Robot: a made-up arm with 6 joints.
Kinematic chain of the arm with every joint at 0, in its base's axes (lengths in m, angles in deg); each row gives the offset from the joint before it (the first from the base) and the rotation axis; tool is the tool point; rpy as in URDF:
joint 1: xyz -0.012 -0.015 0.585 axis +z
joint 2: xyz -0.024 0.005 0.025 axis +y
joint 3: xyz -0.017 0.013 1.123 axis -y
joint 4: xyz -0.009 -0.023 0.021 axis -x
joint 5: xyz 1.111 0.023 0 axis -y
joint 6: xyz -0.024 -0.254 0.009 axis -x
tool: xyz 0 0.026 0.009 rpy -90 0 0
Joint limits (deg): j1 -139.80..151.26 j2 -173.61..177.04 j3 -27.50..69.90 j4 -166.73..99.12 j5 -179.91..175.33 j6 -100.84..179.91
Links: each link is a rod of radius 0.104 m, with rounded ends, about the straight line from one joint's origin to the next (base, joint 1, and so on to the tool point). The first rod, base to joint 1, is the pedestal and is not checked.
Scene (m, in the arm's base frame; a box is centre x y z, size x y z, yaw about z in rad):
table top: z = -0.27
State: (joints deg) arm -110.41 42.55 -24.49 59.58 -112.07 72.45
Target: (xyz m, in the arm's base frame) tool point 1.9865 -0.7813 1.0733
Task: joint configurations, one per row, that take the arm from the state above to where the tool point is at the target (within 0.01 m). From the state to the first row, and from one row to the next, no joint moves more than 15 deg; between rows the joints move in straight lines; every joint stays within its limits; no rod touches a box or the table.
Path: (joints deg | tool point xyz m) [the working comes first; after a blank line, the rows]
Joints at the target: -19.84 68.05 57.54 72.81 -123.22 70.24
Straight joint move there: clear.

1: -97.47 46.19 -12.77 61.47 -113.66 72.13 | -0.2940 -1.5234 0.5721
2: -84.53 49.83 -1.05 63.36 -115.25 71.82 | 0.0728 -1.7066 0.6354
3: -71.59 53.48 10.66 65.25 -116.85 71.50 | 0.4997 -1.7739 0.7098
4: -58.66 57.12 22.38 67.14 -118.44 71.19 | 0.9462 -1.7100 0.7939
5: -45.72 60.76 34.10 69.03 -120.03 70.87 | 1.3698 -1.5125 0.8844
6: -32.78 64.40 45.82 70.92 -121.62 70.55 | 1.7283 -1.1944 0.9787
7: -19.84 68.05 57.54 72.81 -123.22 70.24 | 1.9865 -0.7813 1.0733

